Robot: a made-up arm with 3 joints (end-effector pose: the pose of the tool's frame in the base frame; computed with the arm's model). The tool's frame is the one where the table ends. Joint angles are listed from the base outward.
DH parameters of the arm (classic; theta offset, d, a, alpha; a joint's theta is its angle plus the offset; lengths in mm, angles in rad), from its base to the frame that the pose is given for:
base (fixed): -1.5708 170 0 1.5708
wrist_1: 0 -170 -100 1.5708
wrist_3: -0.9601 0 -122.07 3.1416
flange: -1.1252 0 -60.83 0
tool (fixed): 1.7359 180 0 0
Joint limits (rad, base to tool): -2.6..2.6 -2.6..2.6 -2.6..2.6
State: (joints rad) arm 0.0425 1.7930 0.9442
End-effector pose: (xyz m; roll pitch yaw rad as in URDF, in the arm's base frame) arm 0.3120 0.2217 0.3407 -0.0281 -0.0319 -0.8484
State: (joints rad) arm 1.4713 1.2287 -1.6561
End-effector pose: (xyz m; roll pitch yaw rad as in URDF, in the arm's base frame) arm 0.2080 0.1947 0.0315 1.4680 -0.2555 -3.1155
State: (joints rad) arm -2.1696 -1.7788 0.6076
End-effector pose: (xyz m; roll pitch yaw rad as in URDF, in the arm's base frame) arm 0.0738 -0.1210 0.0279 -2.3238 -0.6018 -2.6538
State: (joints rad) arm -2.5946 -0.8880 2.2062
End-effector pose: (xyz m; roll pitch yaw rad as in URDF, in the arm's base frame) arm 0.0398 -0.0997 0.0200 -2.5951 -0.0246 -3.1011
